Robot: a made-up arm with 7 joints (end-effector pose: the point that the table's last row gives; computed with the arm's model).
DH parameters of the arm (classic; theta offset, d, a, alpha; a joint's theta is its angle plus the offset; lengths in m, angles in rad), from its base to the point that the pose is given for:
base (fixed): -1.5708 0.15 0 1.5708
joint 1: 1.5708 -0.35 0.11 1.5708
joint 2: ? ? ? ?
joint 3: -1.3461 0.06 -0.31 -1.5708
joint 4: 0 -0.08 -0.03 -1.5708
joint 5: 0 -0.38 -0.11 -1.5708
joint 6: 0 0.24 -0.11 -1.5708
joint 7: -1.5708 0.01 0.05 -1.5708
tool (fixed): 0 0.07 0 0
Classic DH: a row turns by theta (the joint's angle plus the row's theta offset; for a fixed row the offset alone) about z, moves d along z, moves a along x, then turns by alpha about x.
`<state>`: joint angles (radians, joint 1 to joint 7).
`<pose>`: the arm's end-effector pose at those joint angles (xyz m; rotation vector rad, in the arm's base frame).
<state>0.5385 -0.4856 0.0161 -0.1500 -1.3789 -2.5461 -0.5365</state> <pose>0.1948 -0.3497 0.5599 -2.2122 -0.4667 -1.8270</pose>
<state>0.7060 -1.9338 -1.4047 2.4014 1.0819 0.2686 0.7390</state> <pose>0.4500 0.1843 0.3314 0.3059 -2.1860 -2.1153</pose>
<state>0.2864 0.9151 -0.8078 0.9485 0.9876 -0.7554 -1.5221</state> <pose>0.1594 -0.7266 0.0956 -1.3105 1.9665 -1.8420</pose>
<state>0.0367 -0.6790 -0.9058 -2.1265 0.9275 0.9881 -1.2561</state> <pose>-0.2020 0.4362 0.4122 -2.4003 -0.1811 -0.2333</pose>
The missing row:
joint 2: 1.3461 0 0.359 0
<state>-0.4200 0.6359 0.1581 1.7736 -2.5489 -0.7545 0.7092</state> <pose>-0.0431 0.2123 0.2076 0.9889 1.8696 -0.7592</pose>
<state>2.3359 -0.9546 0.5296 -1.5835 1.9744 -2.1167 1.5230</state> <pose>-0.1376 -0.2190 0.2137 -0.1774 0.7664 1.4888</pose>
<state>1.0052 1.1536 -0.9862 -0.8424 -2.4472 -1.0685 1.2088</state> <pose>0.2270 -0.8196 0.1943 0.8708 2.3333 0.7038</pose>
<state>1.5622 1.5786 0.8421 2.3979 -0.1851 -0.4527 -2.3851</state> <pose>-0.1458 -0.1415 0.0357 0.8883 -1.2761 -1.1057</pose>
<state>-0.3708 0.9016 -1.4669 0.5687 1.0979 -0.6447 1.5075</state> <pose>-0.0654 -0.3762 -0.4024 -0.1412 0.1350 0.9314</pose>
